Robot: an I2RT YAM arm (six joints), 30 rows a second.
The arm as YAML. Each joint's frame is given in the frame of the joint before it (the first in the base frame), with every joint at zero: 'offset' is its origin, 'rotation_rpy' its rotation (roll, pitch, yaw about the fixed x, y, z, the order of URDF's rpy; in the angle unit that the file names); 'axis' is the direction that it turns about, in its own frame. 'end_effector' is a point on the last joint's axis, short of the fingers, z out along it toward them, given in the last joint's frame.
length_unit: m
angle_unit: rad
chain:
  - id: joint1
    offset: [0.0, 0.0, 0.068]
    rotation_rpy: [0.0, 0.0, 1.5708]
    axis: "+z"
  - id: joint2
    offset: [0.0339, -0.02, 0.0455]
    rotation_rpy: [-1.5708, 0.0, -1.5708]
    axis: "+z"
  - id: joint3
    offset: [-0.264, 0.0, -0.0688]
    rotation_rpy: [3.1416, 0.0, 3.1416]
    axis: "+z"
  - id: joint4
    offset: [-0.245, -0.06, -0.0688]
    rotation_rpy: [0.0, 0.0, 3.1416]
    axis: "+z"
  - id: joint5
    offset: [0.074, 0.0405, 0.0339]
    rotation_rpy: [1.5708, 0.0, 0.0]
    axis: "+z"
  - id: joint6
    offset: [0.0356, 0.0, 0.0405]
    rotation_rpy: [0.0, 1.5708, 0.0]
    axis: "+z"
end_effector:
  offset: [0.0, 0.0, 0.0]
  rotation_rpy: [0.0, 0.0, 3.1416]
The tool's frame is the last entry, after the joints.
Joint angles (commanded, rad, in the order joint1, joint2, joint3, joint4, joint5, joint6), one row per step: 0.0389 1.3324 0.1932 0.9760 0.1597 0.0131; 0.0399 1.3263 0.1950 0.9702 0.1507 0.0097; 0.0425 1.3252 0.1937 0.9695 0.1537 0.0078; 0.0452 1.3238 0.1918 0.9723 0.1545 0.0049; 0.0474 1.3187 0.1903 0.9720 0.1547 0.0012; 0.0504 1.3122 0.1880 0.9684 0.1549 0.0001; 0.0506 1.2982 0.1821 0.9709 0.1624 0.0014; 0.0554 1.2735 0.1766 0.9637 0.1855 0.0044; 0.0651 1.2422 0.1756 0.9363 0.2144 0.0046; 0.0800 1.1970 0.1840 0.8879 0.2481 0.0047; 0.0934 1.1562 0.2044 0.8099 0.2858 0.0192; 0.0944 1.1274 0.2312 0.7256 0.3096 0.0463; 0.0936 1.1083 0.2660 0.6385 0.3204 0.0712; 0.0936 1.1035 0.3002 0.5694 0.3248 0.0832; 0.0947 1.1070 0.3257 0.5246 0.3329 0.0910; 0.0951 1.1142 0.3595 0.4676 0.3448 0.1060; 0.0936 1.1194 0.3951 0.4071 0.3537 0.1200; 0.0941 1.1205 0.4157 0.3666 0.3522 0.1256; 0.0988 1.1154 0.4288 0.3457 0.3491 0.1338
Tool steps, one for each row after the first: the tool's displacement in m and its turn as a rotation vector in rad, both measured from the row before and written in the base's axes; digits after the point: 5 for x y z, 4 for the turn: 0.00006 0.00054 0.00108 -0.0018 -0.0016 0.0104; -0.00036 0.00046 -0.00020 -0.0024 0.0011 -0.0001; -0.00043 0.00055 0.00008 -0.0029 -0.0020 0.0024; -0.00055 0.00045 0.00059 -0.0035 -0.0029 0.0026; -0.00085 0.00061 0.00030 -0.0011 -0.0005 0.0030; -0.00185 -0.00031 0.00148 0.0007 -0.0108 -0.0074; -0.00251 0.00010 0.00262 0.0004 -0.0125 -0.0185; -0.00232 0.00094 0.00289 -0.0034 -0.0032 -0.0190; -0.00173 0.00188 0.00591 -0.0038 -0.0055 -0.0185; -0.00011 0.00154 0.00548 0.0077 0.0137 -0.0258; 0.00128 -0.00048 0.00468 0.0198 0.0227 -0.0265; 0.00271 -0.00028 0.00529 0.0188 0.0274 -0.0158; 0.00353 0.00018 0.00449 0.0077 0.0271 -0.0068; 0.00305 0.00026 0.00278 0.0033 0.0207 -0.0086; 0.00408 0.00008 0.00353 0.0080 0.0263 -0.0149; 0.00386 -0.00028 0.00428 0.0075 0.0261 -0.0139; 0.00178 0.00033 0.00236 0.0036 0.0195 0.0002; 0.00069 0.00127 0.00325 0.0083 0.0007 0.0051
